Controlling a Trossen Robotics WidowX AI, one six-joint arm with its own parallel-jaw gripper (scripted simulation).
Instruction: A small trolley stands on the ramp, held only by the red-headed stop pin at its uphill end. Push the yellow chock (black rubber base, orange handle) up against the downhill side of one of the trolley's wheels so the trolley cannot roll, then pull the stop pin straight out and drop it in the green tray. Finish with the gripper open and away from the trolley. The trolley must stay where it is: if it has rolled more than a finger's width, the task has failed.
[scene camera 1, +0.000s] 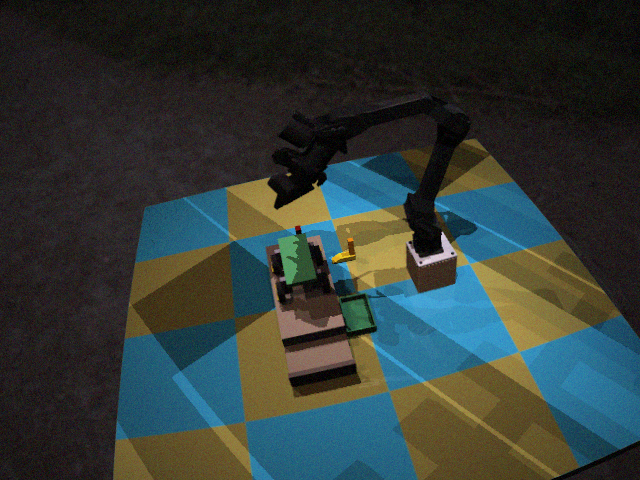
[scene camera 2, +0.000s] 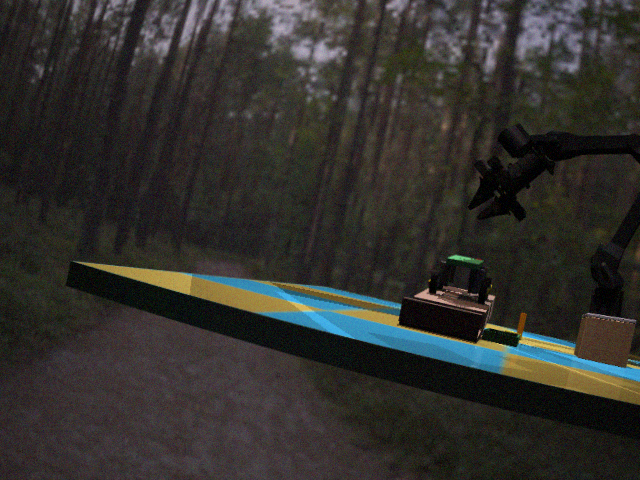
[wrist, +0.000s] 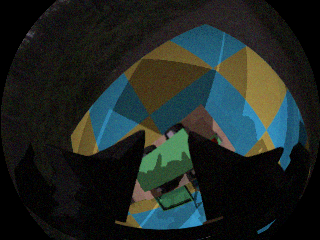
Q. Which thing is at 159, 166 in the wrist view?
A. A trolley.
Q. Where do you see a trolley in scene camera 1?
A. At 295, 254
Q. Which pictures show my gripper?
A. Scene camera 1, scene camera 2 and the wrist view: all of them.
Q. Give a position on a green tray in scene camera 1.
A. At 357, 314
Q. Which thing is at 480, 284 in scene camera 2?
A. A trolley.
